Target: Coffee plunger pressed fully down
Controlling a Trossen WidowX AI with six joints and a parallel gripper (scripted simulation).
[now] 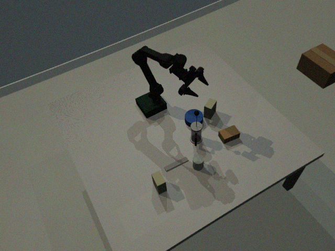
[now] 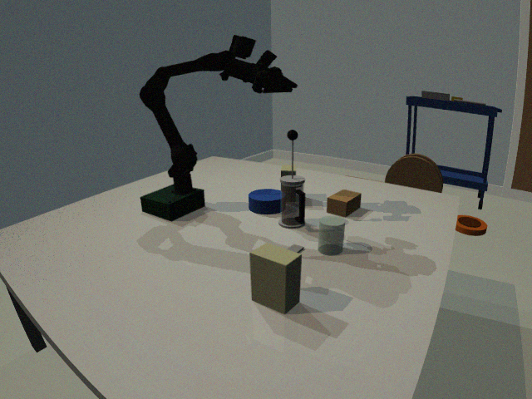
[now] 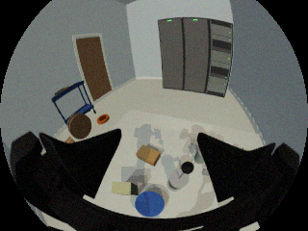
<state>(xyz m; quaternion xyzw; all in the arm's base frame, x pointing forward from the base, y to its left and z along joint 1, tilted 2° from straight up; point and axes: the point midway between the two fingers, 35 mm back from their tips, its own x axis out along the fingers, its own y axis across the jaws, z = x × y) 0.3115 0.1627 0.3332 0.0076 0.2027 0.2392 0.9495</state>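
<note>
Now: gripper tip 260 mm above the coffee press, 60 mm to the left of it and 40 mm short of it. Also, from my gripper tip: brown box 370 mm below, 140 mm to the left, 100 mm ahead; then thin grey bar 390 mm below, 240 mm to the right, 140 mm ahead; then blue flat cylinder 370 mm below, 110 mm behind.
</note>
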